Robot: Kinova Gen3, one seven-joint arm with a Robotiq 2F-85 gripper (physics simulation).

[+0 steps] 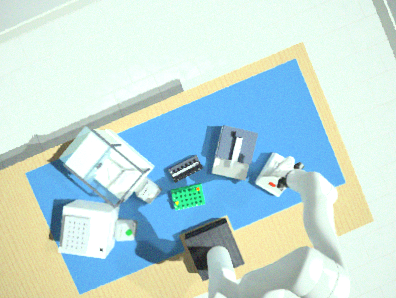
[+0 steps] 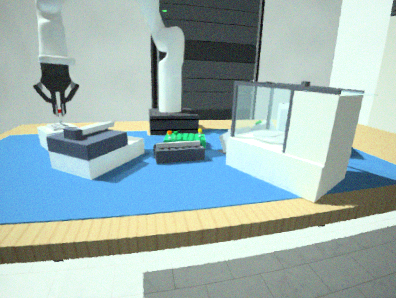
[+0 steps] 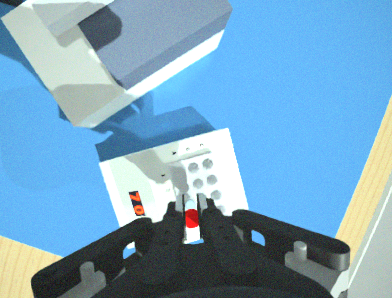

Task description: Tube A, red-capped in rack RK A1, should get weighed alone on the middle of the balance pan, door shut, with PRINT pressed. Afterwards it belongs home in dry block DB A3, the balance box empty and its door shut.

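Pixels of known places: gripper, fingertip midpoint: [image 2: 60, 116] [image 3: 190, 204]; arm's base, link origin: [image 1: 218, 257] [image 2: 170, 110].
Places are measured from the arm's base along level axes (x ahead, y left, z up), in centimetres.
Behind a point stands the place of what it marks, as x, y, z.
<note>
My gripper [image 2: 59, 113] {25.1, -34.5, 2.5} [image 3: 190, 204] {25.1, -34.5, 2.5} is shut on the red-capped tube A [image 2: 60, 110] {24.5, -34.4, 4.1} [image 3: 191, 218] {24.7, -34.6, 4.4} and holds it over the dry block. The white dry block [image 1: 265, 175] {25.7, -28.3, -1.4} [image 2: 45, 136] {31.2, -36.8, -2.3} [image 3: 232, 172] {29.0, -37.8, -1.0} has a grid of round holes and an orange display reading 70. The fingers hide some of its holes; I cannot tell whether the tube's tip is inside one. The balance [image 1: 137, 157] {48.3, 18.4, 0.3} [image 2: 325, 127] {61.4, 26.7, 7.4} has a glass box around its pan; I see no tube on the pan, and its door state is unclear. The green rack [image 1: 188, 197] {26.1, 4.4, -4.1} [image 2: 185, 138] {28.1, 4.4, -4.2} bears an orange and a yellow cap.
A device with a dark grey lid [image 1: 244, 142] {41.1, -23.8, 0.8} [image 2: 89, 145] {49.5, -17.7, 0.6} [image 3: 160, 40] {37.1, -25.6, 0.8} stands beside the dry block. A black rack [image 1: 185, 169] {37.7, 1.9, -2.4} [image 2: 180, 155] {40.9, 2.1, -5.1} stands by the green rack. A small white box [image 1: 147, 191] {34.2, 18.8, 0.2} adjoins the balance. A white machine [image 1: 97, 227] {27.5, 40.0, 6.3} stands near a green-buttoned box [image 1: 125, 230] {21.3, 32.0, 0.0}.
</note>
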